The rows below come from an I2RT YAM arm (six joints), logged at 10 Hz.
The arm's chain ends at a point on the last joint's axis. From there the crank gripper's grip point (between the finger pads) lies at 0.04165 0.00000 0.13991 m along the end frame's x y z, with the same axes.
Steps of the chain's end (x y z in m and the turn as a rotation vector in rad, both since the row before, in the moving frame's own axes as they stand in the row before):
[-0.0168, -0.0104, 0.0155, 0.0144, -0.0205, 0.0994]
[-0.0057, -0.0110, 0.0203, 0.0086, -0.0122, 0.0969]
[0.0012, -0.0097, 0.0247, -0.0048, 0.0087, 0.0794]
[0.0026, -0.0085, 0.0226, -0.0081, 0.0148, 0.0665]
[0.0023, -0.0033, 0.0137, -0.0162, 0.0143, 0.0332]
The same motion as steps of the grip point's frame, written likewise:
[-0.0198, -0.0084, 0.0163, 0.0144, -0.0205, 0.0994]
[-0.0075, -0.0083, 0.0208, 0.0086, -0.0122, 0.0969]
[0.0023, -0.0057, 0.0243, -0.0048, 0.0087, 0.0794]
[0.0045, -0.0045, 0.0220, -0.0081, 0.0148, 0.0665]
[0.0042, 0.0004, 0.0131, -0.0162, 0.0143, 0.0332]

